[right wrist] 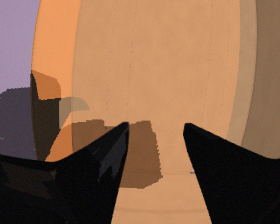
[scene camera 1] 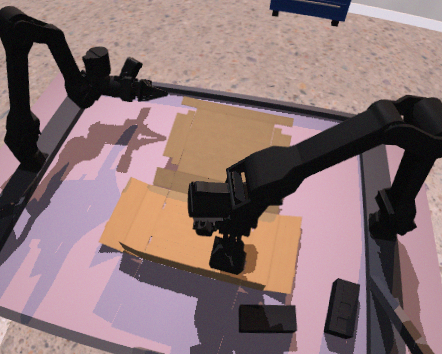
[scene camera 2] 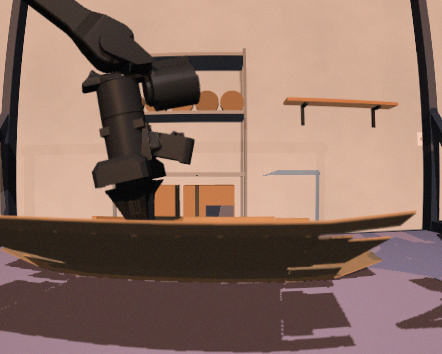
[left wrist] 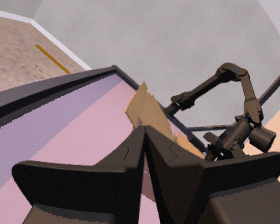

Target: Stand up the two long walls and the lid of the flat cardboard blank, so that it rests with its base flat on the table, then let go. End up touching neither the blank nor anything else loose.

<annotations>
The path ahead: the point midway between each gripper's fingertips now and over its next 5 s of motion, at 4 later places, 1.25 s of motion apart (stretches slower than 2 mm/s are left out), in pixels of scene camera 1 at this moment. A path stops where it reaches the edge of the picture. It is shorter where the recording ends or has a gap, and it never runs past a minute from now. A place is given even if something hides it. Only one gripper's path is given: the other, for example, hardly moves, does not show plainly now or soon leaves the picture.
My left gripper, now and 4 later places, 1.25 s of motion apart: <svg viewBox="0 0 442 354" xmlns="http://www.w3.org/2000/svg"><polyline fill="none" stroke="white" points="167,94 176,94 196,98 202,100 199,92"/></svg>
</annotations>
